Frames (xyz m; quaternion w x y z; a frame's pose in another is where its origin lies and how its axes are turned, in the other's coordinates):
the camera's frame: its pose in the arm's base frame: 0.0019 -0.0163 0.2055 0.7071 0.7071 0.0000 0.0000
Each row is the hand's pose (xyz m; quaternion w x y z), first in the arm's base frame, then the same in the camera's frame.
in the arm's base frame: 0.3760 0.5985 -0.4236 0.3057 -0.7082 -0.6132 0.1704
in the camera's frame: 0.3741 -0.6291 -0.6148 0.2846 0.7169 0.3131 -0.5541
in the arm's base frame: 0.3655 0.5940 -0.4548 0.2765 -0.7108 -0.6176 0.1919
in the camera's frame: 0.3636 -0.6603 -0.6103 0.3071 0.6981 0.3010 -0.5724
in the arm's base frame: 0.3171 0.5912 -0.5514 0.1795 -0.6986 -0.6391 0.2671
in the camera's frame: 0.3152 -0.7569 -0.6075 0.3670 0.6209 0.2630 -0.6408
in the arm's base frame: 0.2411 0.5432 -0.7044 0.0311 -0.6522 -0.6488 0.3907
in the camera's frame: 0.2392 -0.9099 -0.5595 0.4392 0.4832 0.1825 -0.7351
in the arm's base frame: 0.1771 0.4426 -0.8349 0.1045 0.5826 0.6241 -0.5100
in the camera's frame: 0.1752 -1.0404 -0.4589 0.4859 0.3381 0.0807 -0.8020
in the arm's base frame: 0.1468 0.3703 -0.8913 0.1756 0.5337 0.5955 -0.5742
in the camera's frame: 0.1449 -1.0968 -0.3866 0.5016 0.2532 0.0151 -0.8271
